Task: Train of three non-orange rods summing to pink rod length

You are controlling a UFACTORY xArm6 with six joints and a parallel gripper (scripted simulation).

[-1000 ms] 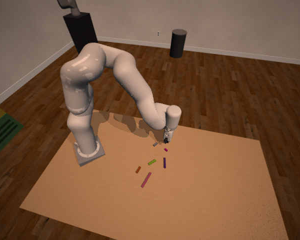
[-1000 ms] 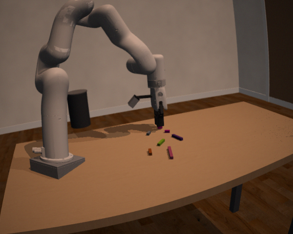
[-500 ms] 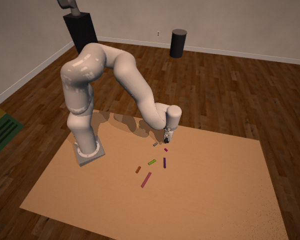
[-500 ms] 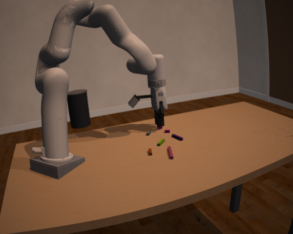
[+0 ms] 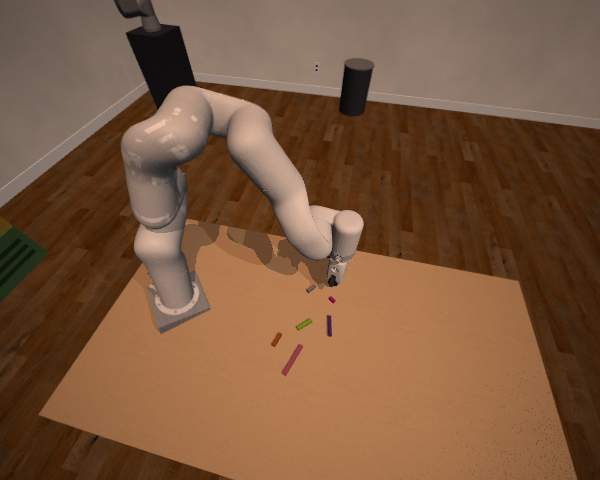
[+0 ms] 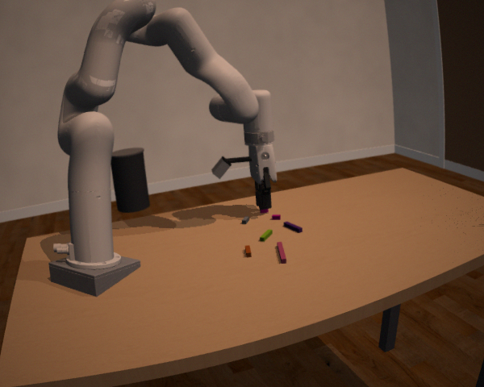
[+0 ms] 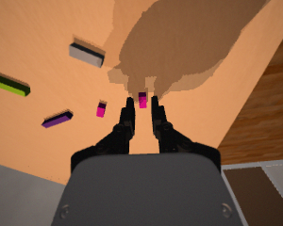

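The pink rod is 40 mm behind my hand, 270 mm to the right of it and 30 mm below it. From my hand the other things lie so: purple rod: 30 mm ahead, 150 mm to the right, 30 mm below; grey rod: 60 mm behind, 50 mm to the right, 30 mm below; lime rod: 40 mm behind, 170 mm to the right, 30 mm below.
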